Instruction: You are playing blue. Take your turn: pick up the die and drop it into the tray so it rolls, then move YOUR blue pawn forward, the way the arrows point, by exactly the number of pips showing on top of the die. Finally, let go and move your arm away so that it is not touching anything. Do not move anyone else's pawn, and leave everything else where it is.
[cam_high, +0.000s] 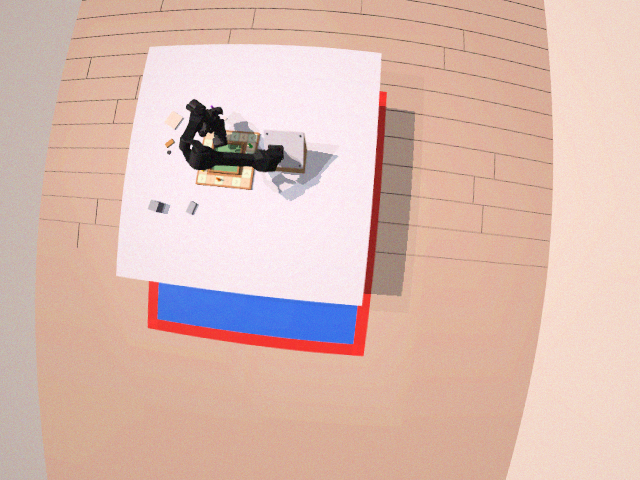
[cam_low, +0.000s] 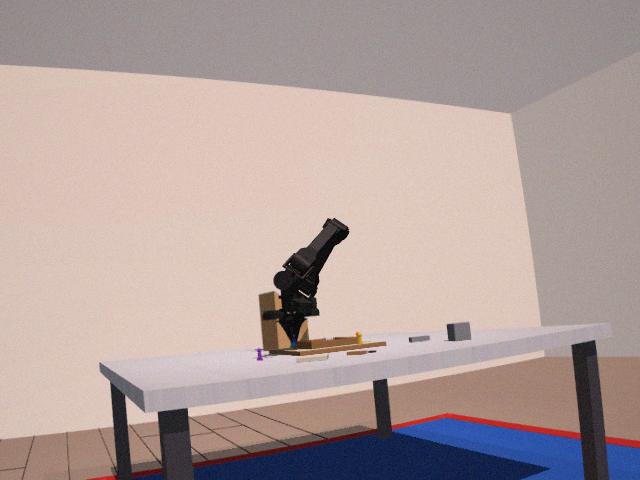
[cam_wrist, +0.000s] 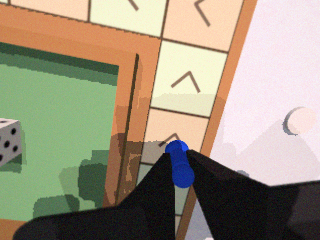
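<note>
Right now the green tray is 11 cm to the left of my gripper tip, 3 cm below it and 2 cm behind it. The rest, counted from my gripper tip: blue pawn (1 cm above); then green pawn (13 cm behind, 5 cm to the left, 1 cm below); then white die (12 cm to the left, 1 cm below, 1 cm behind).
</note>
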